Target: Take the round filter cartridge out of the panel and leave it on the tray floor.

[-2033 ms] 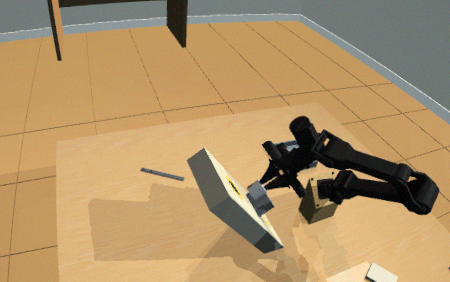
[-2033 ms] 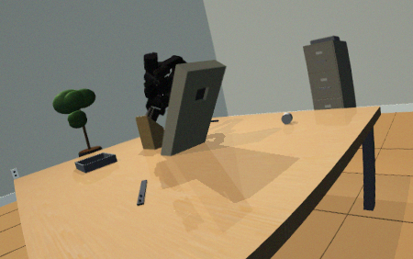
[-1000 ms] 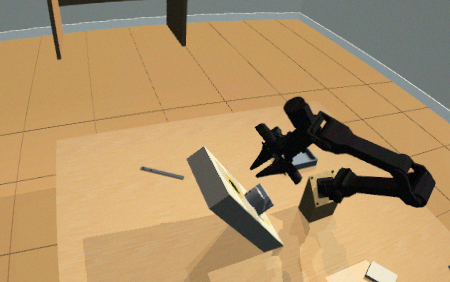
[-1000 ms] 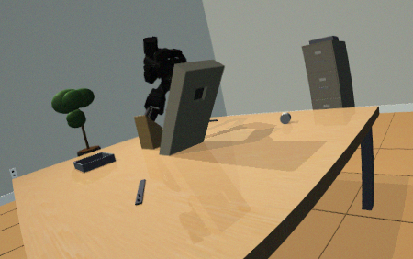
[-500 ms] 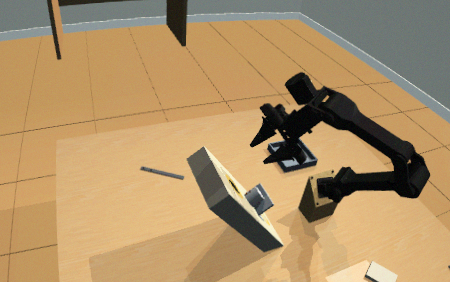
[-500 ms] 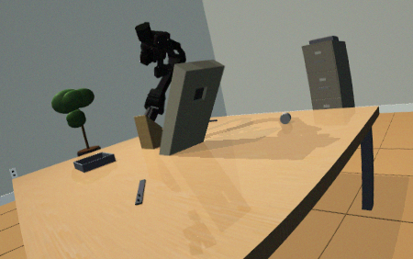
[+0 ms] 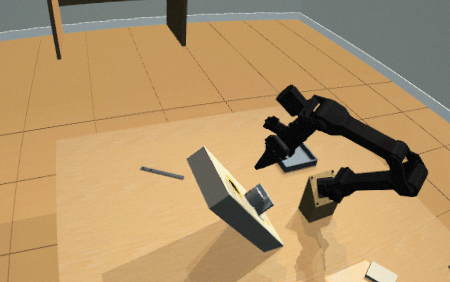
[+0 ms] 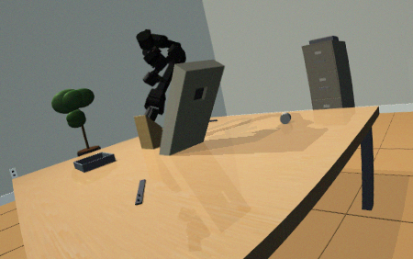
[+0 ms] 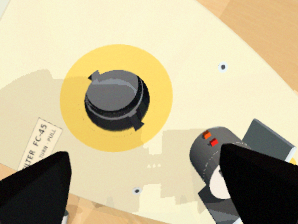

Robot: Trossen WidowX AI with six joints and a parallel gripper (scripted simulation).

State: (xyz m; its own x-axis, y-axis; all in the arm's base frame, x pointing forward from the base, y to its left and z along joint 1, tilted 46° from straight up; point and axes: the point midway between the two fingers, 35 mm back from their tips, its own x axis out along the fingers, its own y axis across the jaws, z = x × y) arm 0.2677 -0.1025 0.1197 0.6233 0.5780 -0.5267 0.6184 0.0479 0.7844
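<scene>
My gripper tip is 110 mm above the round filter cartridge and 10 mm past it. Round my gripper tip: service panel 130 mm below, 30 mm ahead, 10 mm to the left; then blue tray 320 mm behind, 300 mm to the right, 270 mm below.
</scene>
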